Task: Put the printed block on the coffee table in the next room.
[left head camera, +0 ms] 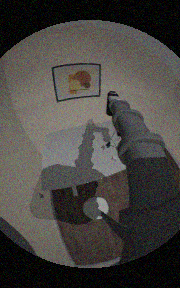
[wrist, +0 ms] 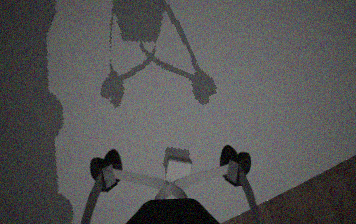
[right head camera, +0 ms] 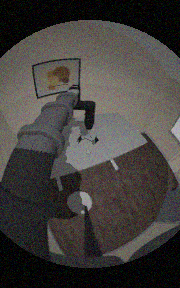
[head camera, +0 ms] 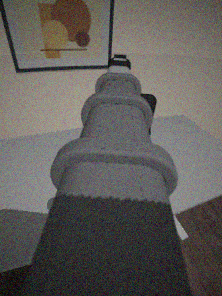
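Where they show: gripper, fingertip midpoint: (left head camera: 115, 147) (wrist: 171, 160) (right head camera: 87, 140); robot's base at its link origin: (left head camera: 95, 207) (right head camera: 79, 201).
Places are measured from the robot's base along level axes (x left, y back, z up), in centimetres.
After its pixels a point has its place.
A small white block (wrist: 178, 170) {y -48.3, x -9.7, z 95.1 cm} lies on a pale table (head camera: 197, 150) {y -86.7, x -55.7, z 92.2 cm} (right head camera: 120, 137) {y -70.8, x -47.7, z 92.2 cm} (wrist: 285, 100) {y -58.6, x -29.0, z 92.2 cm}, near its edge. My gripper (wrist: 171, 160) {y -52.2, x -8.7, z 104.0 cm} (right head camera: 88, 139) {y -52.2, x -8.7, z 104.0 cm} is open, its two fingertips wide apart. It is above the table, and in the wrist view the block shows between the fingertips, below them. The gripper's shadow falls on the table farther up in that view. In the head camera view my arm hides the gripper and the block. I cannot make out any print on the block.
A framed picture (head camera: 65, 30) {y -104.8, x 29.1, z 150.5 cm} (left head camera: 76, 81) {y -103.9, x 31.6, z 151.6 cm} (right head camera: 56, 78) {y -104.4, x 30.3, z 150.0 cm} hangs on the wall behind the table. Brown wooden floor (right head camera: 130, 195) {y -3.3, x -102.8, z -2.8 cm} (wrist: 310, 200) {y 7.0, x -96.8, z -2.8 cm} lies on the near side. A round grey and white object (left head camera: 102, 207) {y -0.9, x -10.6, z 18.7 cm} (right head camera: 86, 200) {y -3.4, x -11.5, z 18.7 cm} is below the arm. The arm's shadow crosses the table.
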